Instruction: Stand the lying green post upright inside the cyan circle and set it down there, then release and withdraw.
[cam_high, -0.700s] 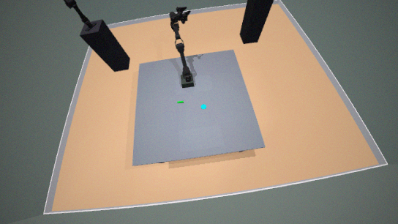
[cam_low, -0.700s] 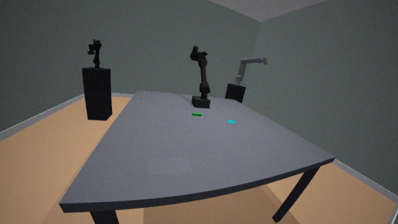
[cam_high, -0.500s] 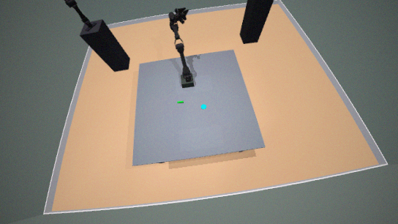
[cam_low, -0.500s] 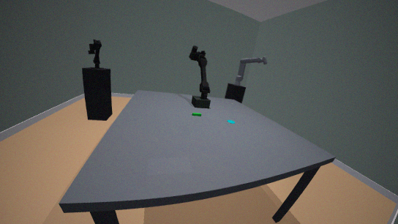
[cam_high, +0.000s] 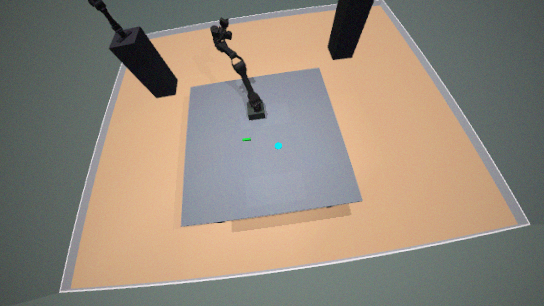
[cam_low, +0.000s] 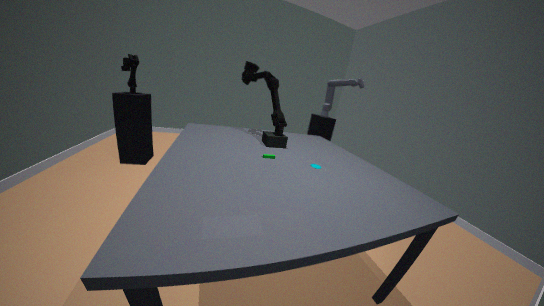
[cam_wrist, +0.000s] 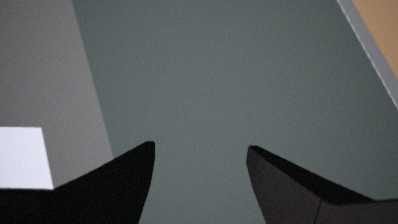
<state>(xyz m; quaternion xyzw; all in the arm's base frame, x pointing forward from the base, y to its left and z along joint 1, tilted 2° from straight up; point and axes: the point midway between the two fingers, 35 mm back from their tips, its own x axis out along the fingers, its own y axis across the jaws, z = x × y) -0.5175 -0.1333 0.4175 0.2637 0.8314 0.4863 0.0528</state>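
Right now my gripper tip is 800 mm short of the green post and 480 mm above it. From my gripper tip the other things lie so: cyan circle: 890 mm ahead, 250 mm to the left, 490 mm below.
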